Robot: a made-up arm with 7 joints.
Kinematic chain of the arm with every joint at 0, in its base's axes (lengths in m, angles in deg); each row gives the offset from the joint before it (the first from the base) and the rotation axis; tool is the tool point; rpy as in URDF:
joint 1: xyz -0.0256 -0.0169 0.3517 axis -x
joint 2: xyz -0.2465 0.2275 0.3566 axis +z
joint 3: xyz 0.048 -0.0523 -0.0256 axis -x
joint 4: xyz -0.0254 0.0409 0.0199 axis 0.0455 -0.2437 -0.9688
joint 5: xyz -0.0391 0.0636 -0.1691 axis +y
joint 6: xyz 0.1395 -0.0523 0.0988 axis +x
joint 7: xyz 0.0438 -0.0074 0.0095 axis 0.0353 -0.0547 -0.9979
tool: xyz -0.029 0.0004 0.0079 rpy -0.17 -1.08 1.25
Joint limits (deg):
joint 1: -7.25..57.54
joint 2: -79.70..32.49
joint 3: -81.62..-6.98
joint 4: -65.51..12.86
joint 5: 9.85..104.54
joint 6: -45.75..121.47
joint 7: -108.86..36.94
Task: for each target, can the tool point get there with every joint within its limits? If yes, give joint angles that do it. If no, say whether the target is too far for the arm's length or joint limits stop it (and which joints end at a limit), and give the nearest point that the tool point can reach.
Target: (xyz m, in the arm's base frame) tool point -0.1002 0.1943 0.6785
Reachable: yes | joints -2.36 -17.22 -51.71 -4.45 17.91 -8.57 -13.43
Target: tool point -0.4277 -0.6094 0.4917
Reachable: no: joint limits stop it (at a limit: joint 1, joint 2, joint 3, joint 4, joint 7) | nearest point -0.2718 -0.0403 0.5499 | short by 0.593 m
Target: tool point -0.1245 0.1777 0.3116
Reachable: yes | joints 38.06 -48.50 -17.29 0.47 75.62 -4.60 12.49
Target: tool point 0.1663 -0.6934 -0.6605
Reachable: no: too far | nearest point -0.1925 0.1066 0.1039 | short by 1.163 m
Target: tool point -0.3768 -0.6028 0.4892
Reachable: no: joint limits stop it (at a limit: joint 1, joint 2, joint 3, joint 4, joint 7) | nearest point -0.2669 -0.0412 0.5477 | short by 0.575 m
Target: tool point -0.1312 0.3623 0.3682
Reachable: yes | joints 24.38 15.98 -25.69 -10.11 42.29 33.79 -56.72
